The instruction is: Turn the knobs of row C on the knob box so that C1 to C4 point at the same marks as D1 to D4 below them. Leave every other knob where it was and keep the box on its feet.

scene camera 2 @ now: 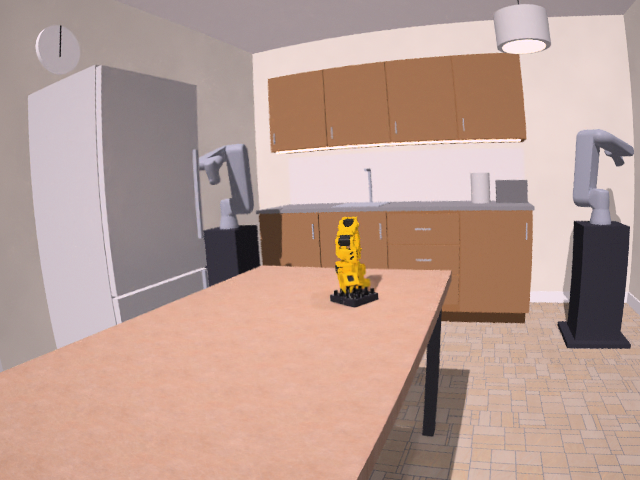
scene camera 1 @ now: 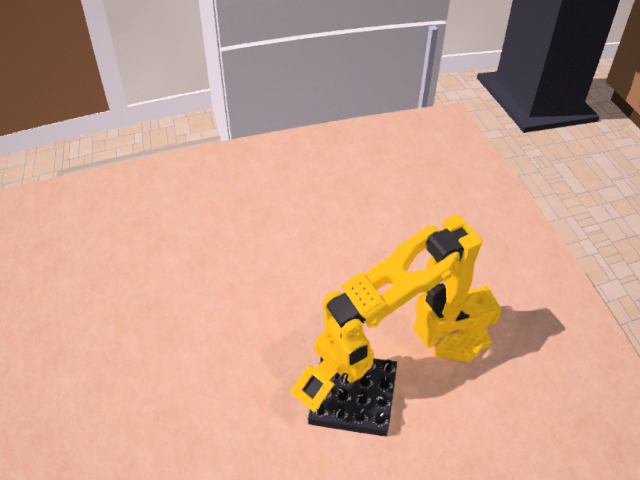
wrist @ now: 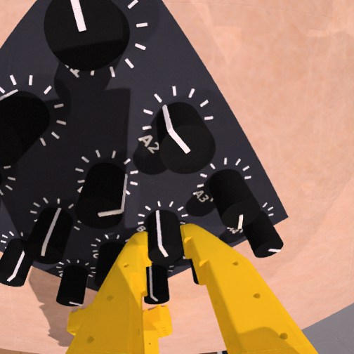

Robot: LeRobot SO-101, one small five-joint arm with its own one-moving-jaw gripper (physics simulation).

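Where they show: hand at its tool point: [scene camera 2: 349,291] [scene camera 1: 350,378]; arm's base at its link origin: [scene camera 1: 442,335].
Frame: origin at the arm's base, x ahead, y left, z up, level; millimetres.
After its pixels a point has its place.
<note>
The black knob box [scene camera 1: 346,428] @(x 186, y 103, z 10 mm) [scene camera 2: 354,303] @(x 231, y 80, z 14 mm) [wrist: 107,112] stands flat on the table. My gripper [wrist: 165,231] reaches down among the knobs. Its two yellow jaws stand on both sides of knob B3 [wrist: 166,246] and appear to press on it. In the wrist view, C2 [wrist: 50,236] stands to the left with its white line showing. C3 [wrist: 107,262] is partly behind the left jaw, and C4 [wrist: 158,289] shows below B3. D3 [wrist: 72,286] is at the lower left; D4 is hidden. In scene camera 1 the gripper body hides the jaw tips.
Knobs A2 [wrist: 186,142], A3 [wrist: 232,197] and A4 [wrist: 263,235] line the box's right side in the wrist view; B2 [wrist: 101,196] is close left of the jaws. The yellow arm's base [scene camera 1: 462,341] @(x -17, y 28, z 17 mm) stands right of the box on the table [scene camera 1: 155,310] @(x 413, y -163, z 0 mm).
</note>
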